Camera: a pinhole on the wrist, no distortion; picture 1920 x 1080 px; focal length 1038.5 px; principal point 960.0 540.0 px. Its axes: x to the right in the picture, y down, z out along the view. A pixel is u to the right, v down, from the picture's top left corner.
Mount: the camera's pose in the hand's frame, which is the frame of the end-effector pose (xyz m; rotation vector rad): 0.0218 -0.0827 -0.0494 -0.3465 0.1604 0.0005
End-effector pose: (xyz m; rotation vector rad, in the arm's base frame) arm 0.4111 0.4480 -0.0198 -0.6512 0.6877 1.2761
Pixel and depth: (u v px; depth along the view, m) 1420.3 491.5 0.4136
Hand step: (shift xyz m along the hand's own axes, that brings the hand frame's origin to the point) 0.2680 0.0341 0.3122
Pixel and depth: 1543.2 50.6 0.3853
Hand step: 0.3008 -0.1290 0.3357
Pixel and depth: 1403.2 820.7 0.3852
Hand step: 0.2415 0.1411 0.2471
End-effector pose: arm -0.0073 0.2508 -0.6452 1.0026 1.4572 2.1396
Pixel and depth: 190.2 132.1 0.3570
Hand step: -0.1797 -0.0867 0.3707
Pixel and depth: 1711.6 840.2 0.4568
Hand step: 0.4160 0.1871 0.2781
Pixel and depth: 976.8 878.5 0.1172
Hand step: 0.0409 -0.0072 0.0461
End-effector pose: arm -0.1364 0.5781 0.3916 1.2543 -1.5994 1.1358
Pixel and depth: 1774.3 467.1 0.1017
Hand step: 0.1166 -0.0572 0.0349
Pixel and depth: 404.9 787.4 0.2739
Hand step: -0.0817 0.0753 0.2056
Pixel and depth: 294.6 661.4 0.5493
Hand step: -0.2415 0.1730 0.4938
